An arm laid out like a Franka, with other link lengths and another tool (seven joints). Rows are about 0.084 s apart.
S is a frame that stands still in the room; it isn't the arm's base.
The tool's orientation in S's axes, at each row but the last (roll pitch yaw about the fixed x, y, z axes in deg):
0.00, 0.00, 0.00
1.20, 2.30, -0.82
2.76, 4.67, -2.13
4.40, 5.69, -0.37
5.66, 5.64, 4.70
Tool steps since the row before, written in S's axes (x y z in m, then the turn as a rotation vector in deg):
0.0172, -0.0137, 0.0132, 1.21, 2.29, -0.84
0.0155, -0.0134, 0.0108, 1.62, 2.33, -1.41
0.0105, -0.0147, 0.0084, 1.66, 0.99, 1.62
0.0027, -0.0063, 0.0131, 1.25, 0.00, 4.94
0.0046, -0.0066, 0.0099, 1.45, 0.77, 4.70
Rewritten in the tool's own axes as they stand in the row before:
0.0172, -0.0137, 0.0132, 1.21, 2.29, -0.84
0.0152, -0.0129, 0.0117, 1.64, 2.32, -1.39
0.0103, -0.0138, 0.0099, 1.48, 1.13, 1.69
0.0014, -0.0052, 0.0137, 0.75, 0.39, 5.02
0.0031, -0.0059, 0.0109, 1.04, 1.12, 4.74

